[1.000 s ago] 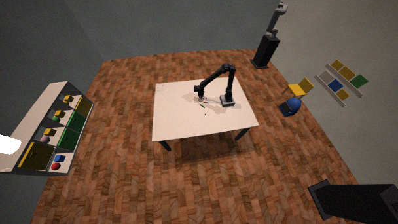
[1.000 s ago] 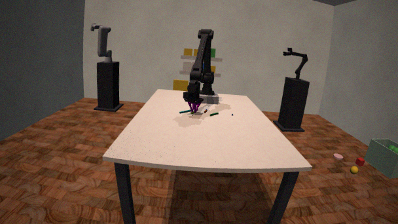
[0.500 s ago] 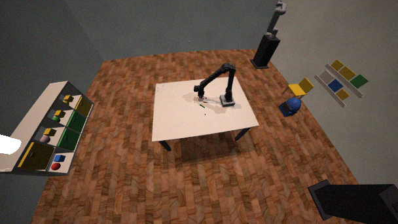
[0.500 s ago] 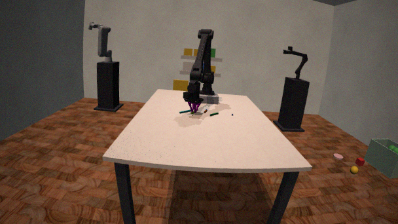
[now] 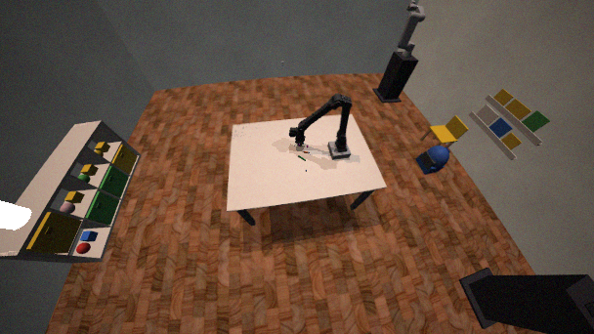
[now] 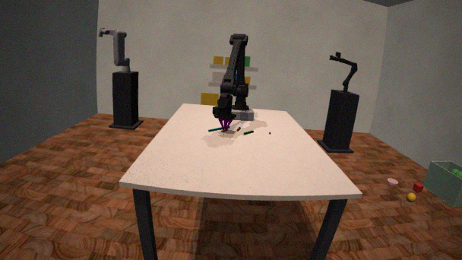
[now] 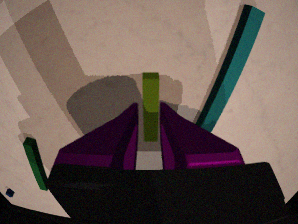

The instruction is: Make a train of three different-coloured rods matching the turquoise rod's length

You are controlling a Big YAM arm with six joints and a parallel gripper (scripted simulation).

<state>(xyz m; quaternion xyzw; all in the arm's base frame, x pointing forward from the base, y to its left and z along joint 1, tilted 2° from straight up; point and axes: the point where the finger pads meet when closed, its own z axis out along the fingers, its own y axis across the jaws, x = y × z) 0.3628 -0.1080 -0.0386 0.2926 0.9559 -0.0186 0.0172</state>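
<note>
The lime rod is 1 cm below my hand. Round my hand: magenta rod 7 cm behind, 2 cm to the left, 1 cm below; orange rod 4 cm behind, 8 cm to the left, 1 cm below; turquoise rod 1 cm behind, 6 cm to the right, 1 cm below.
</note>
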